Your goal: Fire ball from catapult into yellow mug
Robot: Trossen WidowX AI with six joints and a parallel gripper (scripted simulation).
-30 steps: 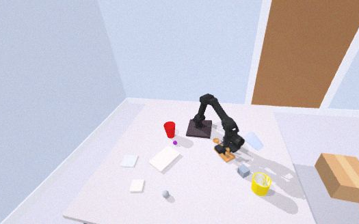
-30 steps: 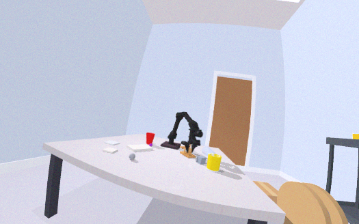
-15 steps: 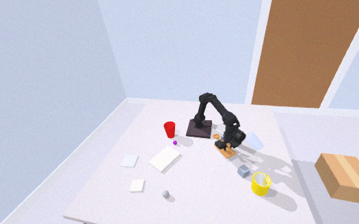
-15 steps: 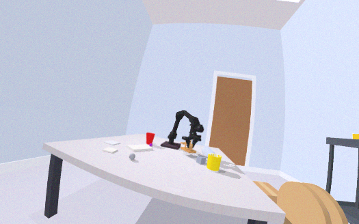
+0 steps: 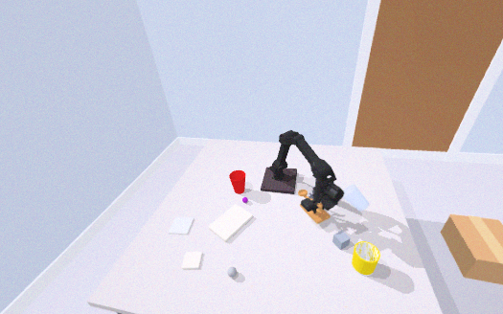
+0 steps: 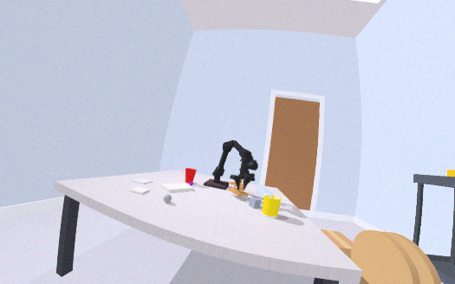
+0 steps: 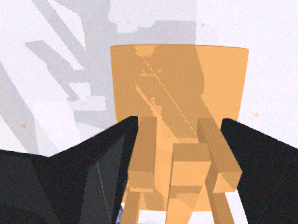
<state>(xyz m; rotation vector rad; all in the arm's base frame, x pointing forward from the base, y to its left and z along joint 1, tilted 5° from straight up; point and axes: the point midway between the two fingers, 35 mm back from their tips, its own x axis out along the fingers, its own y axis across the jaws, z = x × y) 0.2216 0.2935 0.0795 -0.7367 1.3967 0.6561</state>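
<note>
The purple ball is 400 mm to the right of my gripper tip, 50 mm below it and 20 mm ahead of it. Also, from my gripper tip: yellow mug (220 mm to the left, 170 mm ahead, 30 mm below); then wooden catapult (50 mm to the right, 50 mm behind, 20 mm above); then grey cube (120 mm to the left, 100 mm ahead, 40 mm below).
</note>
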